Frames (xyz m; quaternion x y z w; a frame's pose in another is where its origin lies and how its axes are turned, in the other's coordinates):
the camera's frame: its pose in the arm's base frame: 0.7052 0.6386 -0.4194 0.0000 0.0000 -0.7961 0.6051
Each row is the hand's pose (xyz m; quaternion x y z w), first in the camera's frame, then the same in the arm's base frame.
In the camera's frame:
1: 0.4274 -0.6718 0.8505 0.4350 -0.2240 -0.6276 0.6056
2: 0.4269 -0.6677 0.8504 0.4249 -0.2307 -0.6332 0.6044
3: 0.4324 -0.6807 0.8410 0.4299 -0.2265 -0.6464 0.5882
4: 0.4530 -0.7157 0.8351 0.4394 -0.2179 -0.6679 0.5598
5: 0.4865 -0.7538 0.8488 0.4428 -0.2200 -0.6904 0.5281
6: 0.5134 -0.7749 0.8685 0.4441 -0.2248 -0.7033 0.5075
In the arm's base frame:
1: -0.0565 0.4066 0.4311 -0.0849 0.4819 0.8619 0.1332
2: -0.0524 0.4060 0.4310 -0.0734 0.4779 0.8643 0.1384
3: -0.0664 0.4042 0.4216 -0.0798 0.4793 0.8595 0.1587
4: -0.1056 0.3937 0.4157 -0.0924 0.4817 0.8498 0.1930
5: -0.1513 0.3716 0.4294 -0.0928 0.4857 0.8382 0.2301
6: -0.1788 0.3513 0.4491 -0.0898 0.4896 0.8296 0.2528

